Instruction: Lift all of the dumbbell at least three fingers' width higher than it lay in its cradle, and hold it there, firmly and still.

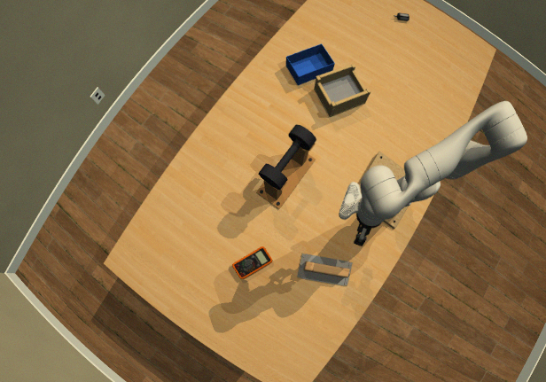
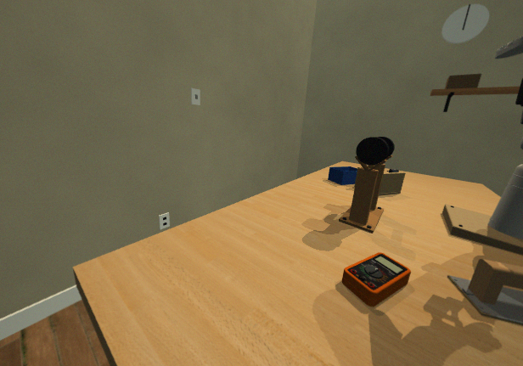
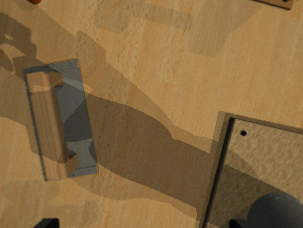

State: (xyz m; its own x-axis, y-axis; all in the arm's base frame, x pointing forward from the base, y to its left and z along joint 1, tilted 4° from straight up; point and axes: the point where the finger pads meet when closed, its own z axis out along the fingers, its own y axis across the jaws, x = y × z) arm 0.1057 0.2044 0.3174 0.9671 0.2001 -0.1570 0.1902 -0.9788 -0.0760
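Now: hand 290 mm short of the black dumbbell, 60 mm to the left of it and 100 mm above it. From my hand the other things lie so: wooden cradle 290 mm ahead, 60 mm to the right, 240 mm below; wooden box 290 mm ahead, 450 mm to the right, 290 mm below.
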